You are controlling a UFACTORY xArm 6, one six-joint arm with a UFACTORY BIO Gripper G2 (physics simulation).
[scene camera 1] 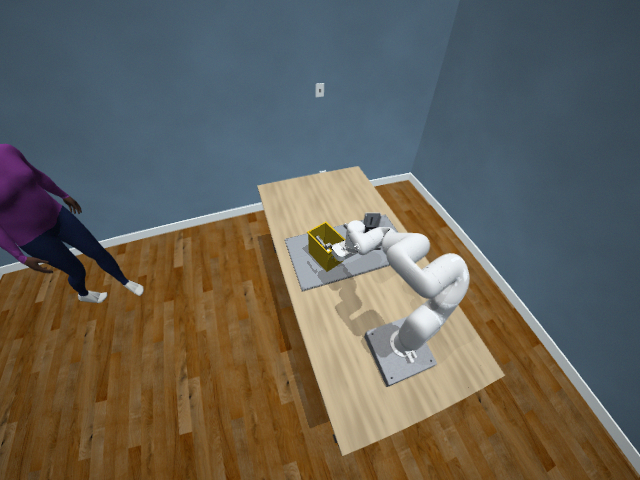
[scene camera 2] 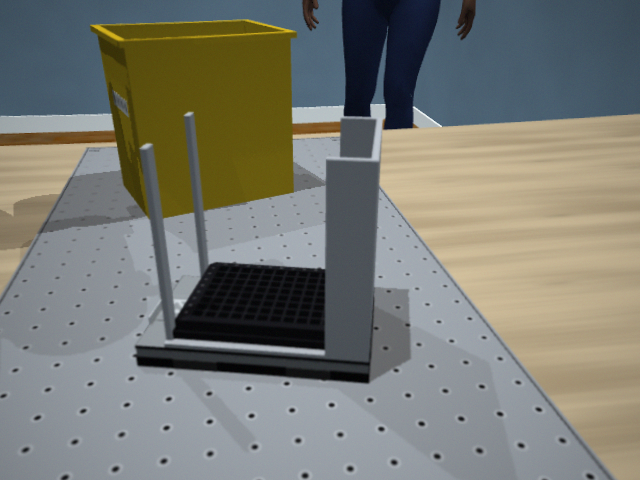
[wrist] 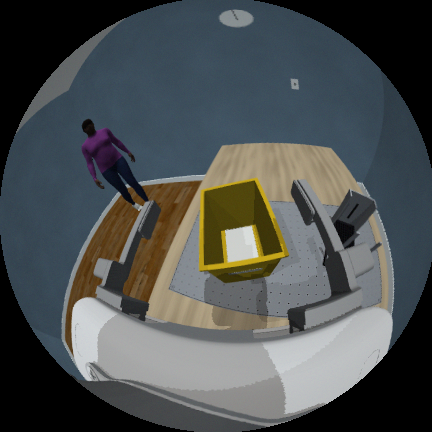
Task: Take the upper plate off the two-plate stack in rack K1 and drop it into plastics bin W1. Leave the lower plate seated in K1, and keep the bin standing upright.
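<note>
Yellow bin W1 stands upright. In the wrist view a white rectangular piece, matching a plate in shape, lies inside at its bottom; its wells cannot be made out. Rack K1 has grey corner guides and two thin posts. A black gridded plate sits low and level in it. My gripper is wide open and empty, above the bin, with its fingers spread to either side of the bin's opening in the wrist view.
A grey perforated mat lies under bin and rack on the wooden table. The rack is to the right of the bin in the wrist view. A person stands beyond the table.
</note>
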